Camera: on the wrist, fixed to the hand. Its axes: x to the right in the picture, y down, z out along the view.
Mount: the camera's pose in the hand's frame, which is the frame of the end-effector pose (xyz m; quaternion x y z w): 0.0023 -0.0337 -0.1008 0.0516 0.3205 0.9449 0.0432
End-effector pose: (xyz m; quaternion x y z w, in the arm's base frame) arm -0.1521 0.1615 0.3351 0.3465 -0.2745 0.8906 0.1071
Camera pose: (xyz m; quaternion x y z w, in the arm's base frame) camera -0.1972 0.2461 0.2892 0.5243 0.2590 -0.2649 0.7668
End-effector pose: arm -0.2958 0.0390 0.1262 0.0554 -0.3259 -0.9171 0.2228
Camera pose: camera -0.2855 0.0034 0.0266 -0.0001 -0.0423 0.2055 0.9777
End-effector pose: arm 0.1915 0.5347 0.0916 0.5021 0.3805 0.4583 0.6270
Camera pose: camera 0.1042 0.5627 0.0378 -0.2667 0.2334 -0.7535 0.5538
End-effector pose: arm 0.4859 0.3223 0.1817 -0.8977 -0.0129 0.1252 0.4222
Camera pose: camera 0.5147 0.2682 0.2686 0.0693 -0.9894 -0.1173 0.0496
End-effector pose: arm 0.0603 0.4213 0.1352 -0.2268 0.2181 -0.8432 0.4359
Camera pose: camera -0.0200 0.4542 0.0739 0.4890 0.3199 0.2915 0.7573
